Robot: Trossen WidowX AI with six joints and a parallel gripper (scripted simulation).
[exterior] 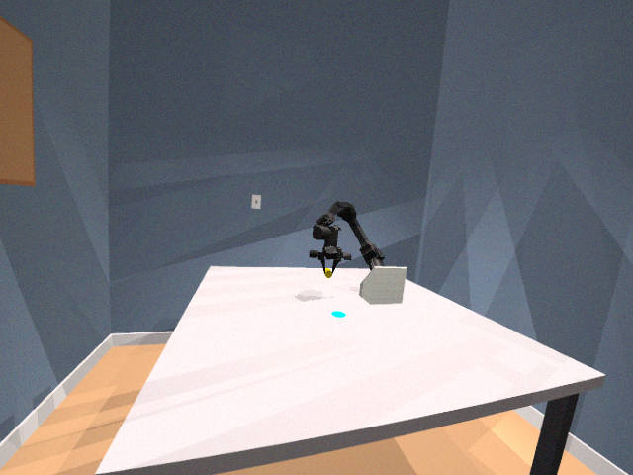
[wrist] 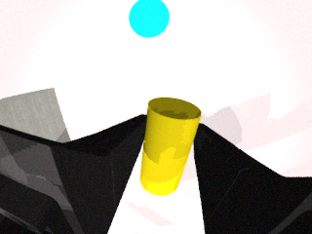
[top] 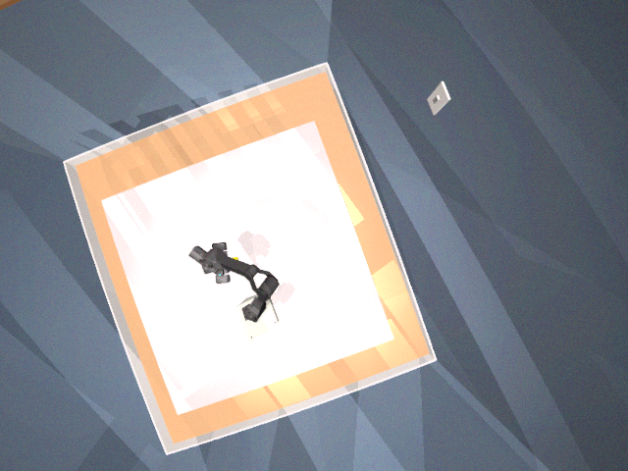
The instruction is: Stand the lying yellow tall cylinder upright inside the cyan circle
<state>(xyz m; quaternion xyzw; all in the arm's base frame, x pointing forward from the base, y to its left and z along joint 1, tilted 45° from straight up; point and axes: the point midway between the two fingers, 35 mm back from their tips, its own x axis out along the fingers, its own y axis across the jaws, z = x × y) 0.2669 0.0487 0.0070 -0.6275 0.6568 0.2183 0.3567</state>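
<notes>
My gripper tip is now 3 cm past the cyan circle, 10 cm to the right of it and 14 cm above it. Round my gripper tip: yellow tall cylinder: 2 cm to the right.
</notes>
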